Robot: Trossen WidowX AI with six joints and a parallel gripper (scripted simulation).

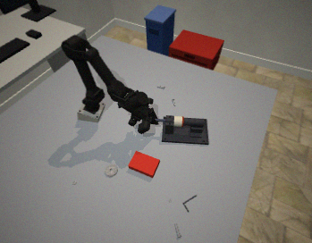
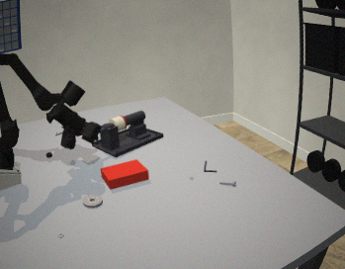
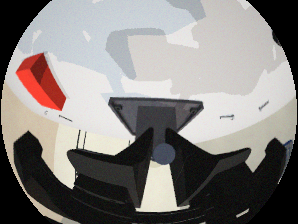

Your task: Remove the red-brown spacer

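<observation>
My hand is 9 cm short of the shaft and 2 cm to the right of it. Round my hand: red-brown spacer (14 cm ahead, 4 cm to the left); then fixture (15 cm ahead, 4 cm to the left, 3 cm below); then cream spacer (12 cm ahead, 3 cm to the left).
</observation>
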